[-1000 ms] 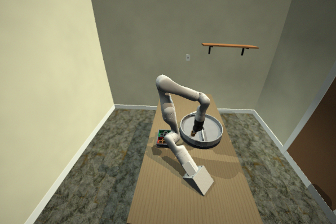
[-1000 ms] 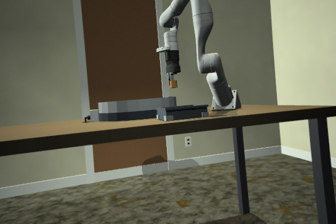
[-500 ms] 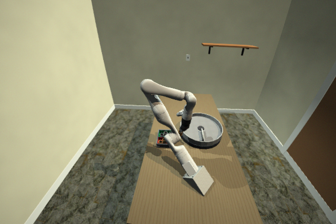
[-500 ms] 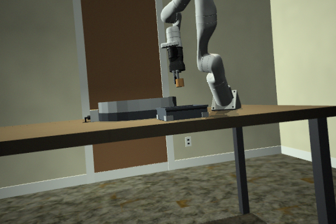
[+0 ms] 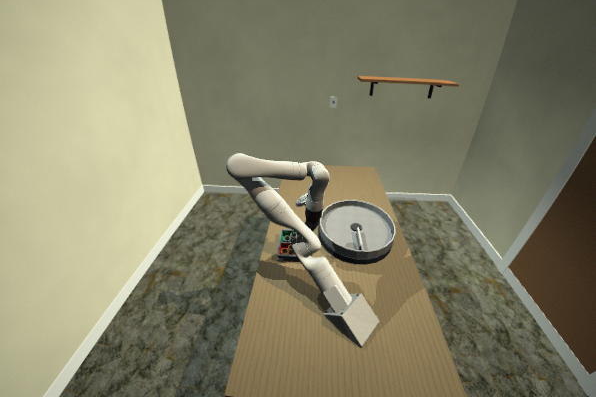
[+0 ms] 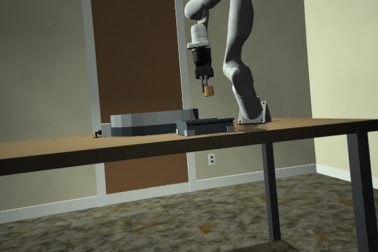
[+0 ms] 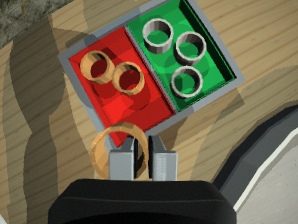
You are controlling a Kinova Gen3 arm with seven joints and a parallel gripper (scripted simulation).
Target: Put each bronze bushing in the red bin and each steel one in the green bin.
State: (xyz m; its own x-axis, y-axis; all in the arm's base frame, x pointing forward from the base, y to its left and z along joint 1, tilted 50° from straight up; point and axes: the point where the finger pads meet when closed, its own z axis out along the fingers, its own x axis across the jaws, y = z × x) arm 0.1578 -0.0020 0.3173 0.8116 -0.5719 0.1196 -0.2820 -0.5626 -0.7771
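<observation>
My gripper is now 3 cm short of the bin tray, 8 cm to the right of it and 15 cm above it. Round my hand: grey turntable 21 cm ahead, 25 cm to the right, 12 cm below.
</observation>
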